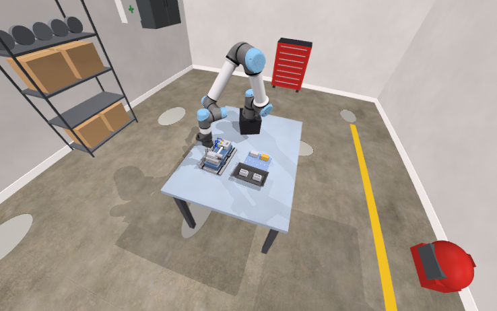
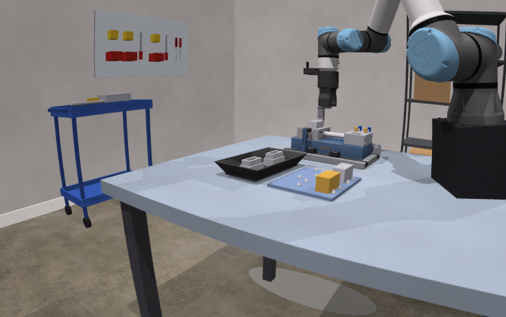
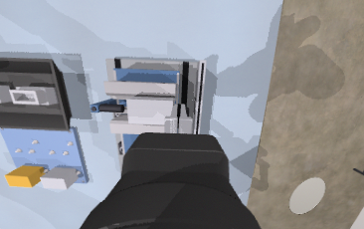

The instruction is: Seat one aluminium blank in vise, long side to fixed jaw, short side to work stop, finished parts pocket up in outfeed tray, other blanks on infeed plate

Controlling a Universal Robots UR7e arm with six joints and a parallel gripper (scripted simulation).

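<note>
Now: the vise 8 cm below my hand, 7 cm to the left of it and 6 cm behind it. Also, from my hand: brass blank (42 cm to the left, 15 cm behind, 10 cm below).
</note>
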